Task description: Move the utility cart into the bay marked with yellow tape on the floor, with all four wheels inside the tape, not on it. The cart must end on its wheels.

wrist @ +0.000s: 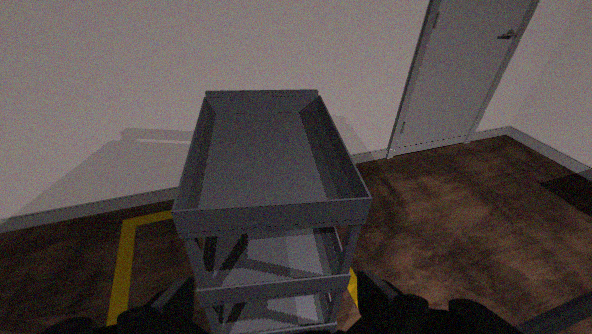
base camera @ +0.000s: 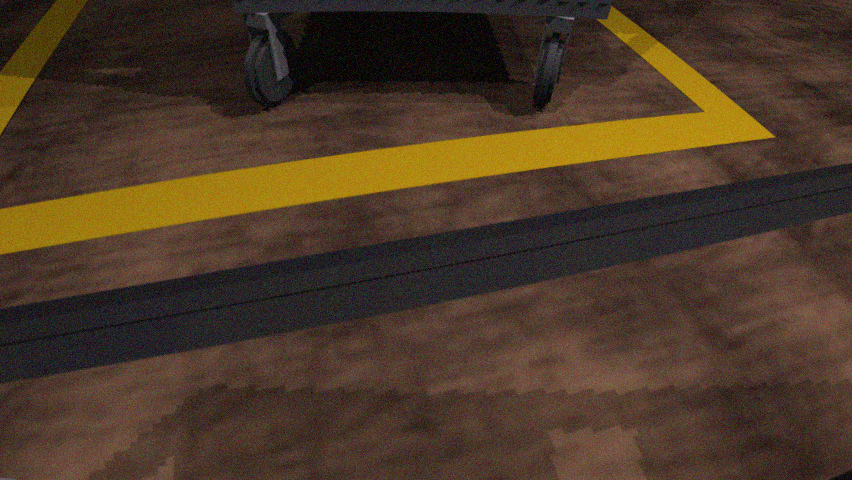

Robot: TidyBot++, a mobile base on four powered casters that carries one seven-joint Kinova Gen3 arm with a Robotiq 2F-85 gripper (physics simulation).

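Places are measured from the arm's base along level axes (x ahead, y down, z left), in millimetres.
Where they show: gripper, fingertip midpoint: [wrist: 277,292].
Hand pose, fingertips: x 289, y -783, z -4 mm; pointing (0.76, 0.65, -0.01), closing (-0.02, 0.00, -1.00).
Observation:
Each offset is from my fingertips to the top centre of the thing.
The grey utility cart [base camera: 417,7] [wrist: 265,160] stands upright on its wheels, its trays bare. In the base view its near left wheel {dy +1088, dx +383, dz +177 mm} [base camera: 271,71] and near right wheel {dy +1080, dx +402, dz -186 mm} [base camera: 549,71] rest on the floor inside the near line of yellow tape [base camera: 357,172] [wrist: 122,270], apart from it. The two far wheels are hidden, so their place relative to the tape cannot be told. My gripper [wrist: 277,292] is open and empty at the bottom of the wrist view, its fingers apart on either side of the cart's near end in the picture, on the robot's side of the cart.
A dark strip [base camera: 417,262] [wrist: 560,310] runs across the floor on the robot's side of the near tape. A pale wall [wrist: 250,45] with a baseboard stands behind the cart. A closed door [wrist: 455,75] is at the back right.

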